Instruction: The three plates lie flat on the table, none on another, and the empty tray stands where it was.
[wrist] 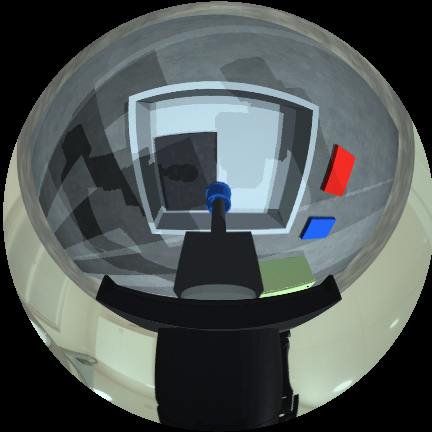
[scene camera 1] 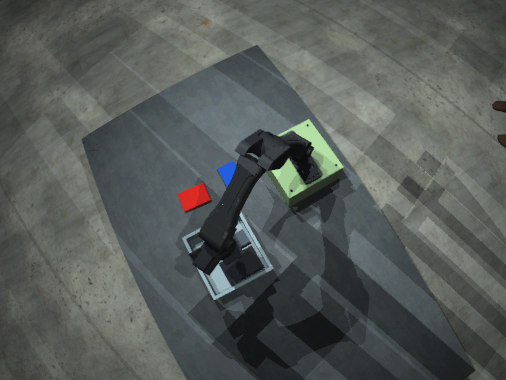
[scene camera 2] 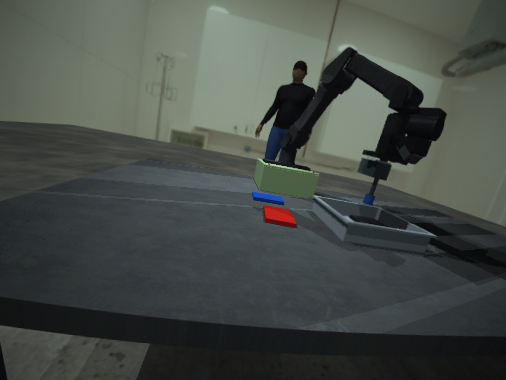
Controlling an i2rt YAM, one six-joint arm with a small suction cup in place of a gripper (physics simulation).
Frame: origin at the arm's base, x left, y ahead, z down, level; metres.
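Seen in the pictures: hand, tool point: (wrist: 218, 192) (scene camera 2: 367, 203); arm's base, link origin: (scene camera 1: 299, 157) (scene camera 2: 286, 165).
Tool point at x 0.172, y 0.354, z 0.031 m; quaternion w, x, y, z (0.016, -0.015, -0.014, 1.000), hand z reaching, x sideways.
Pixels of each thing's middle, then the offset from my tool point to it.
- red plate, body centre: (wrist: 339, 171) (scene camera 2: 278, 215) (scene camera 1: 194, 197) dy +0.036, dx -0.262, dz +0.067 m
- smaller blue plate, body centre: (wrist: 318, 227) (scene camera 2: 267, 198) (scene camera 1: 230, 176) dy -0.122, dx -0.267, dz +0.066 m
- black plate, body centre: (wrist: 187, 173) (scene camera 2: 374, 226) (scene camera 1: 241, 265) dy -0.001, dx +0.046, dz +0.064 m
- pale grey tray, body centre: (wrist: 224, 162) (scene camera 2: 364, 221) (scene camera 1: 227, 254) dy +0.024, dx -0.009, dz +0.047 m
The red plate (scene camera 1: 194, 197) (scene camera 2: 279, 216) (wrist: 339, 171) and the smaller blue plate (scene camera 1: 227, 171) (scene camera 2: 267, 198) (wrist: 319, 228) lie flat on the table, apart from each other. The arm hides part of the blue plate in scene view 1. The black plate (scene camera 1: 247, 266) (scene camera 2: 367, 220) (wrist: 182, 147) lies inside the pale grey tray (scene camera 1: 243, 285) (scene camera 2: 387, 240) (wrist: 210, 85), on its floor towards one side. My gripper, a blue suction cup (scene camera 2: 368, 199) (wrist: 218, 192), is open, with no plate on it, and points down above the tray. The arm covers part of the tray in scene view 1.
The green block (scene camera 1: 322, 145) (scene camera 2: 287, 182) (wrist: 287, 270) under the arm's base stands beyond the blue plate from the red one. The table's front edge (scene camera 2: 250, 326) shows in scene view 2. A person (scene camera 2: 295, 100) stands behind the block, beyond the table.
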